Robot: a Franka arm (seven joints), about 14 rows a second.
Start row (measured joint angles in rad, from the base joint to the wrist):
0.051, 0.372, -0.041, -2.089, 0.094, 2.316, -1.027
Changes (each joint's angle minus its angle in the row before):
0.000, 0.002, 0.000, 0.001, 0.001, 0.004, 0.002
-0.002, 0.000, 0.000, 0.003, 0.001, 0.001, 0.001
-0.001, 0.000, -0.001, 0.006, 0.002, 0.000, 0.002
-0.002, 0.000, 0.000, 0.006, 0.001, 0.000, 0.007
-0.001, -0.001, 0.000, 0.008, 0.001, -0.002, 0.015
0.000, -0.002, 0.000, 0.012, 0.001, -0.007, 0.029
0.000, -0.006, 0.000, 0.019, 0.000, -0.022, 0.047
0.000, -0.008, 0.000, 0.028, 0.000, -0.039, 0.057
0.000, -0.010, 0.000, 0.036, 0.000, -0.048, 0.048
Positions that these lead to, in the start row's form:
0.051, 0.374, -0.041, -2.088, 0.095, 2.320, -1.025
0.049, 0.374, -0.041, -2.085, 0.096, 2.321, -1.024
0.048, 0.374, -0.042, -2.079, 0.098, 2.321, -1.022
0.046, 0.374, -0.042, -2.073, 0.099, 2.321, -1.015
0.045, 0.373, -0.042, -2.065, 0.100, 2.319, -1.000
0.045, 0.371, -0.042, -2.053, 0.101, 2.312, -0.971
0.045, 0.365, -0.042, -2.034, 0.101, 2.290, -0.924
0.045, 0.357, -0.042, -2.006, 0.101, 2.251, -0.867
0.045, 0.347, -0.042, -1.970, 0.101, 2.203, -0.819

